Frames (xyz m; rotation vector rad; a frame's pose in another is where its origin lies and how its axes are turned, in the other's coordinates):
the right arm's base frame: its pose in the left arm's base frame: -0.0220 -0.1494 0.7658 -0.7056 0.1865 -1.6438
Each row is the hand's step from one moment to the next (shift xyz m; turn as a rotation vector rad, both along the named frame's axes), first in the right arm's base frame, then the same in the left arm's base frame.
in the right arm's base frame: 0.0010 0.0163 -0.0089 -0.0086 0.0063 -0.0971
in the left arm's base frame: 0.0089 -0.0068 -0.0149 -0.0469 -0.0191 -0.0836
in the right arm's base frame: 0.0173 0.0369 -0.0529 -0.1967 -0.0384 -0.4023
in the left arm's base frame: 0.0018 -0.0382 -0.0548 -0.2424 0.0861 -0.3685
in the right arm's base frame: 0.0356 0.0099 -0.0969 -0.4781 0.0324 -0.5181
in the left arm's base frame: -0.0454 -0.0614 -0.0702 -0.2351 0.3048 -0.5915
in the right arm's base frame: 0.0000 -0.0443 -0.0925 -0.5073 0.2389 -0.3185
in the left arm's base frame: -0.0872 -0.0152 -0.0518 0.0475 0.3415 -0.5450
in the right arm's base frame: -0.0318 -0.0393 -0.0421 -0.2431 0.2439 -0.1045
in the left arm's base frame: -0.0546 0.0271 -0.0248 0.1575 0.1489 -0.2872
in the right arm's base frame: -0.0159 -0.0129 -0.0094 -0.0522 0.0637 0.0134
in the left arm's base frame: -0.0153 0.0152 -0.0065 0.0627 0.0391 -0.0387
